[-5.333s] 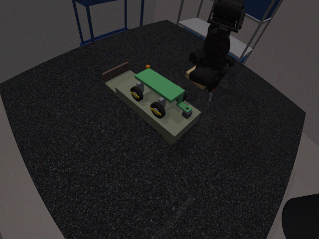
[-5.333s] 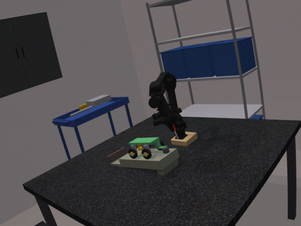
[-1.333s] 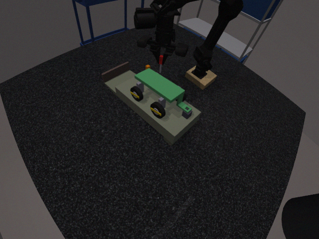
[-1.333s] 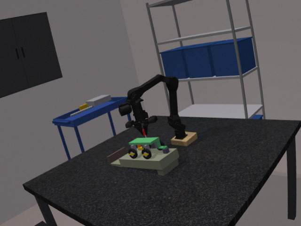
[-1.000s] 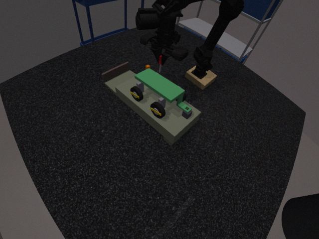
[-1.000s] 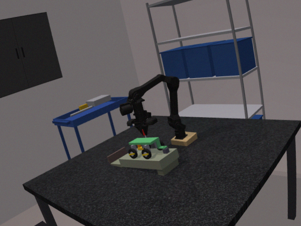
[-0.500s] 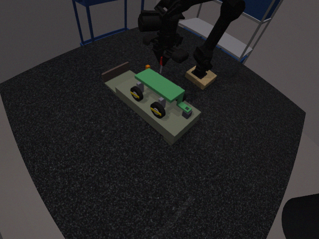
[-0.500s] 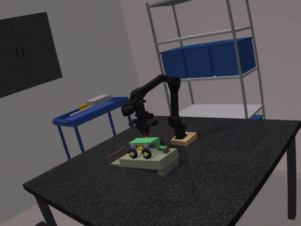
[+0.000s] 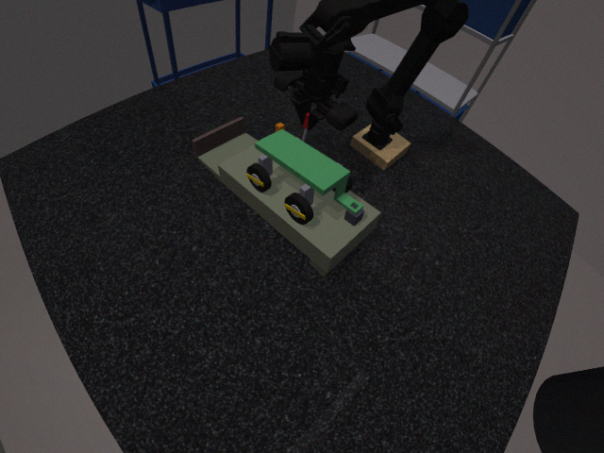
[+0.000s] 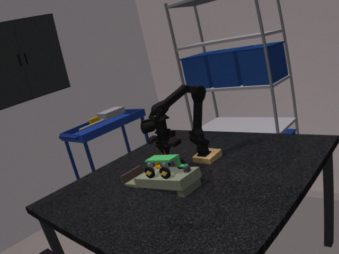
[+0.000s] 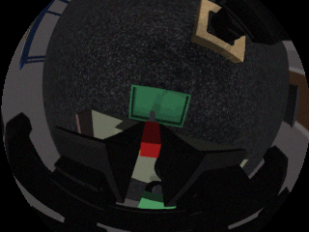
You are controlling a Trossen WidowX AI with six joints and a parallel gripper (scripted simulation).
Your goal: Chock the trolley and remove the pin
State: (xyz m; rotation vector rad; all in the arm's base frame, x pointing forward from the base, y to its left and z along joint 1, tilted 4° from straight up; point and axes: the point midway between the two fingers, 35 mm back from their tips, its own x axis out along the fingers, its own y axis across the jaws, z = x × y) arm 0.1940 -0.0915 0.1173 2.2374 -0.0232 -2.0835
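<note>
Right now my gripper tip is 110 mm above the green tray. Also, from my gripper tip: red-headed stop pin right at my gripper tip; trolley 130 mm ahead, 100 mm to the left, 10 mm above; yellow chock 60 mm ahead, 20 mm below.
</note>
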